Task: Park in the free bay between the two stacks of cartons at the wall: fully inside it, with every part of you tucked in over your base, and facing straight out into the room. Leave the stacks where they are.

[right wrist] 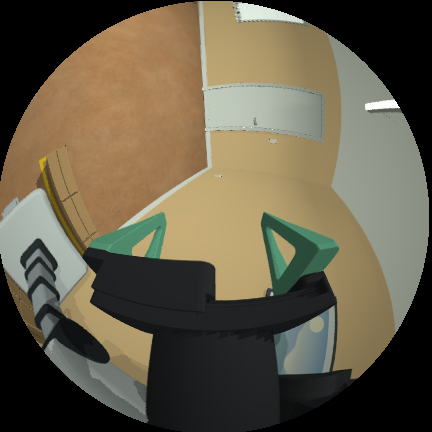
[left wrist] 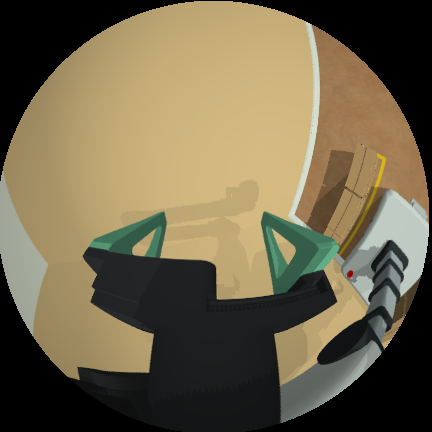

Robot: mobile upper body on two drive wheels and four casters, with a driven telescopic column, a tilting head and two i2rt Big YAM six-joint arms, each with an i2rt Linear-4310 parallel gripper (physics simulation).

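Observation:
My white base point(left wrist: 380, 225) point(right wrist: 45, 225) stands in the bay with its rear edge near the wall. One carton stack point(left wrist: 356, 175) stands beside it in the left wrist view, and the opposite stack point(right wrist: 65, 175) in the right wrist view. A yellow floor line point(left wrist: 384, 167) point(right wrist: 43, 166) runs between base and stack and reaches past the base's front corner. My left gripper point(left wrist: 213, 216) and right gripper point(right wrist: 214, 216) are open and empty. Both appear high and out to the sides, beyond the base's outline. Parts of the base are cut off by the view edges.
The telescopic column point(left wrist: 385, 292) point(right wrist: 44, 287) rises from the base. The tan wall point(left wrist: 200, 125) point(right wrist: 240, 200) fills much of both views. A grey door point(right wrist: 265, 110) stands in the side wall, and a framed picture point(right wrist: 305, 345) hangs behind the right gripper.

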